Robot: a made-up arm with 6 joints.
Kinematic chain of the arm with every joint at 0, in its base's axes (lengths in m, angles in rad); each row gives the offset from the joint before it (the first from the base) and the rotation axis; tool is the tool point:
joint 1: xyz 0 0 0.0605 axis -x
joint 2: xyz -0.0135 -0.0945 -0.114 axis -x
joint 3: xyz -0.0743 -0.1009 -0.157 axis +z
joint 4: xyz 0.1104 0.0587 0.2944 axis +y
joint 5: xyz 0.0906 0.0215 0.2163 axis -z
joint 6: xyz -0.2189 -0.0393 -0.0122 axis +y
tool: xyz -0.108 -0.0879 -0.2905
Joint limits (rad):
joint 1: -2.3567..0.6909
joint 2: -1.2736..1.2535
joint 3: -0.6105..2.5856
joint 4: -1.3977..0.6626
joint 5: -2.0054..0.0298
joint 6: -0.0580..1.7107
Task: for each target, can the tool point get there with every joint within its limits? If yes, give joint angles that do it. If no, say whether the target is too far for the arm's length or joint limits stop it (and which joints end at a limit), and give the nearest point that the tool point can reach.
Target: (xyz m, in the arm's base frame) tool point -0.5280 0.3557 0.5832
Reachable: no: joint limits stop it (at a limit: joint 2, joint 3, joint 4, joint 5, joint 6) | nearest point -0.4771 0.3310 0.5468 | short by 0.067 m
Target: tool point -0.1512 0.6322 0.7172
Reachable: no: joint limits stop it (at a limit: joint 2, joint 5, joint 6) | nearest point -0.1369 0.4858 0.5651 | short by 0.212 m
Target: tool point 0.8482 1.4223 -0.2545
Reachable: no: too far | nearest point 0.3686 0.8316 -0.1237 | short by 0.772 m
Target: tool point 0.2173 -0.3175 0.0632
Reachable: yes | joints -0.5056 0.6769 0.6448 0.4477 -1.1222 0.3402
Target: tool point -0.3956 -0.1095 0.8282
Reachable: no: joint limits stop it (at a limit: joint 1, joint 3, joint 5, joint 6) | nearest point -0.3357 -0.1132 0.7457 | short by 0.102 m
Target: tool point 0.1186 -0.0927 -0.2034
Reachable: yes | joints -0.6424 -0.9944 2.3011 0.0317 -0.2715 0.2386
